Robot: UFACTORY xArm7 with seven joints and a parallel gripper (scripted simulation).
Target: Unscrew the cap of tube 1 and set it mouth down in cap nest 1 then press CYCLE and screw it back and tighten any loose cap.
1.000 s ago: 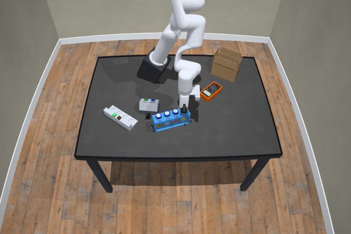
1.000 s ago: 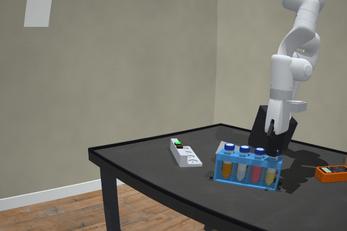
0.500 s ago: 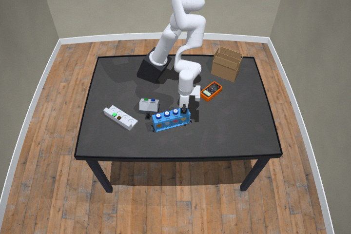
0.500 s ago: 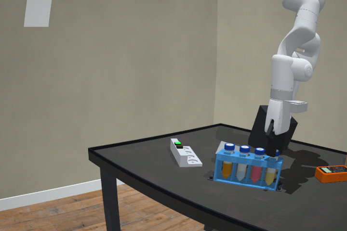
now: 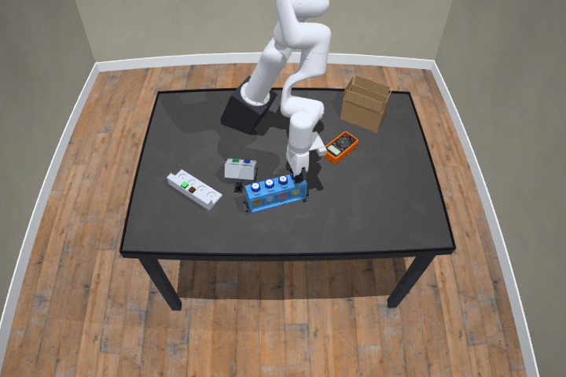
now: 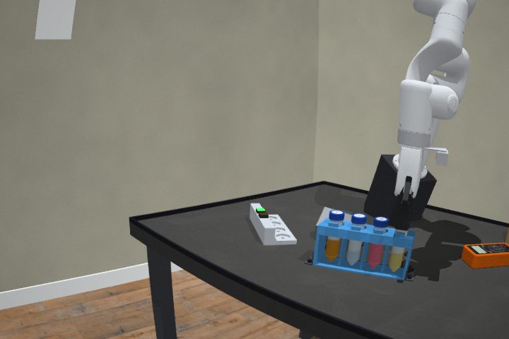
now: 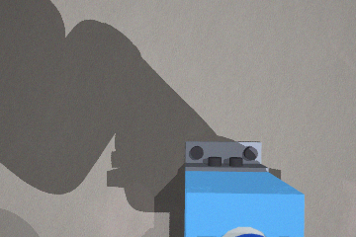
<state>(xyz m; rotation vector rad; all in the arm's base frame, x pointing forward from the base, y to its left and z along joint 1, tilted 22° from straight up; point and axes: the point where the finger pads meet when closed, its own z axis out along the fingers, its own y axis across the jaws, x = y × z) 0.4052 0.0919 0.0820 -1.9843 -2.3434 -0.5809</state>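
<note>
Now: the cap 1 10 mm below my hand. From my hand the other things lie so: grey key housing (200 mm to the right, 120 mm behind, 80 mm below).
</note>
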